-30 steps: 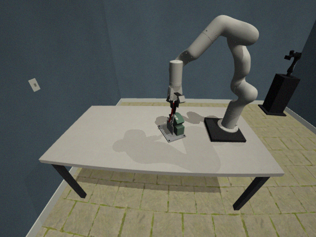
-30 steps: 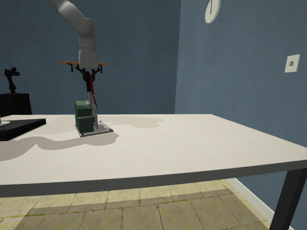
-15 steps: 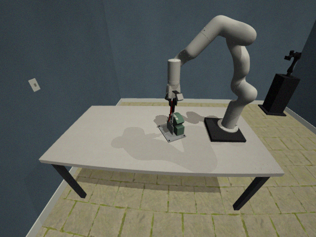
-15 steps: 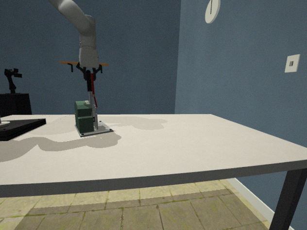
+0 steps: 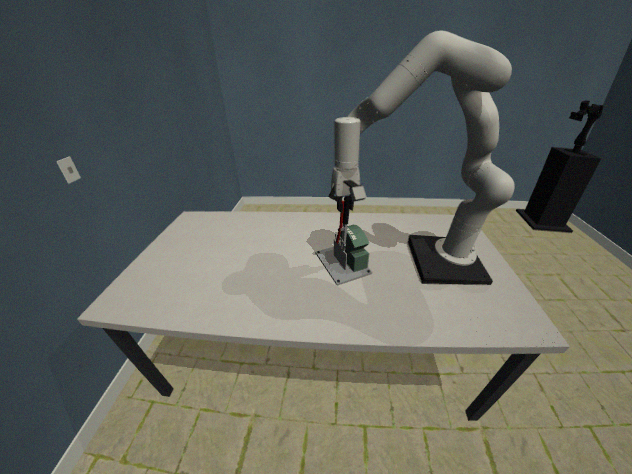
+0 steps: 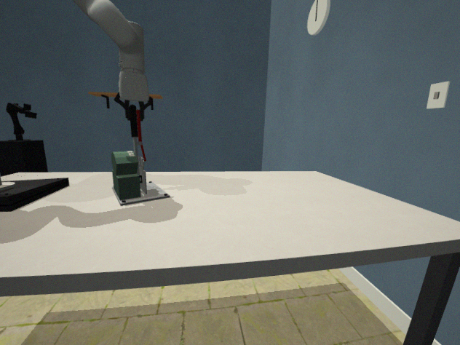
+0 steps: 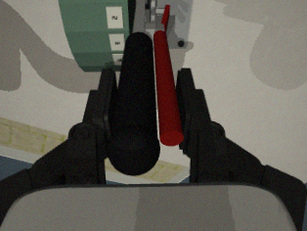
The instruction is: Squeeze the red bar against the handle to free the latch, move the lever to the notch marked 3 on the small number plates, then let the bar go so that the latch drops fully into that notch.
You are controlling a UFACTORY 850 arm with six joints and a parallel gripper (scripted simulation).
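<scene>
My hand is 110 mm above the red bar and 20 mm short of it.
</scene>
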